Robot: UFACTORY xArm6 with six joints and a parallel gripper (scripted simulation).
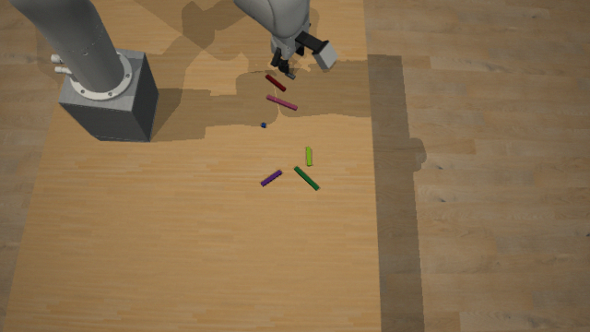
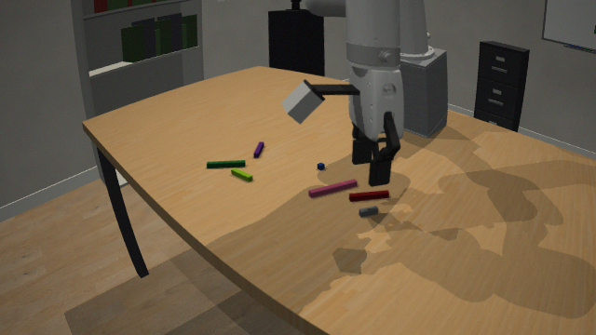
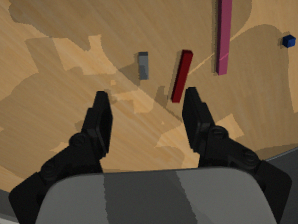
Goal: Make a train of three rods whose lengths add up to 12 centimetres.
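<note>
Now: hand 8 cm above the grey rod. Also, from my hand: pink rod 2 cm behind, 9 cm to the right, 8 cm below; blue rod 7 cm behind, 16 cm to the right, 8 cm below; red rod 4 cm behind, 2 cm to the right, 8 cm below.
</note>
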